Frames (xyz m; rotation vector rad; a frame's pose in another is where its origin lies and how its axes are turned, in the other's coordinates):
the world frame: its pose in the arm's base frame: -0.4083 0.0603 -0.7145 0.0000 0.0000 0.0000
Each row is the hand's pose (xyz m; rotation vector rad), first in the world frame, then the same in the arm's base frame.
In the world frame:
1: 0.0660 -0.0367 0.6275 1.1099 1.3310 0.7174
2: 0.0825 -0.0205 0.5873 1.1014 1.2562 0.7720
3: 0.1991 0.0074 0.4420 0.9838 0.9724 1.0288
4: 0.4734 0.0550 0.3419 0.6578 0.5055 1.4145
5: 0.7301 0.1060 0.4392 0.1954 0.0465 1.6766
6: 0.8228 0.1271 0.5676 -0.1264 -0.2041 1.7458
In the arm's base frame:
1: -0.3423 0.0236 -0.0870 1.1099 1.3310 0.7174
2: -0.3258 0.0398 -0.1272 1.1014 1.2562 0.7720
3: -0.2092 0.0677 -0.2725 0.9838 0.9724 1.0288
4: 0.0651 0.1153 -0.3726 0.6578 0.5055 1.4145
5: 0.3218 0.1663 -0.2753 0.1954 0.0465 1.6766
6: 0.4145 0.1874 -0.1469 -0.1264 -0.2041 1.7458

